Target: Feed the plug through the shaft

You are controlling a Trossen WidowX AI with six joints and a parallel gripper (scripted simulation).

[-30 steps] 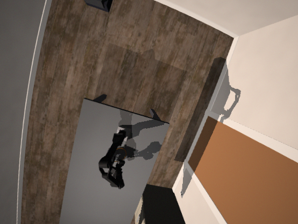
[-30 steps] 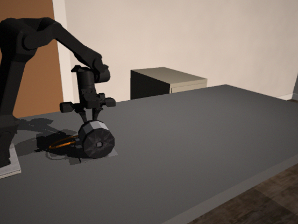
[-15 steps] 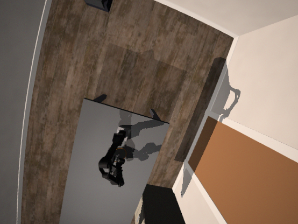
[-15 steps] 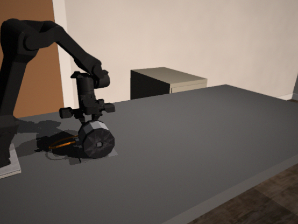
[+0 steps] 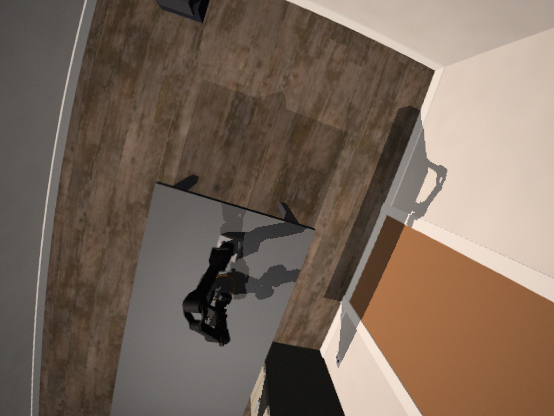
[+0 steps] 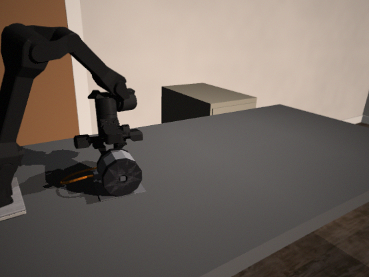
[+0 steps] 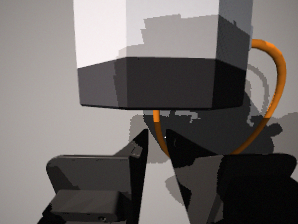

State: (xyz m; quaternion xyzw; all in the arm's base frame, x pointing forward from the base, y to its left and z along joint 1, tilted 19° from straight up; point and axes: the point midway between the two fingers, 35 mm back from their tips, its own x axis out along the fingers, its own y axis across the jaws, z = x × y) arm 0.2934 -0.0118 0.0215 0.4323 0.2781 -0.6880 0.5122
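Right now the grey plug is 11 cm to the right of my hand, 3 cm behind it and 1 cm below it. From my hand the other things lie so: thin grey plate: 8 cm to the right, 6 cm below, 2 cm behind.
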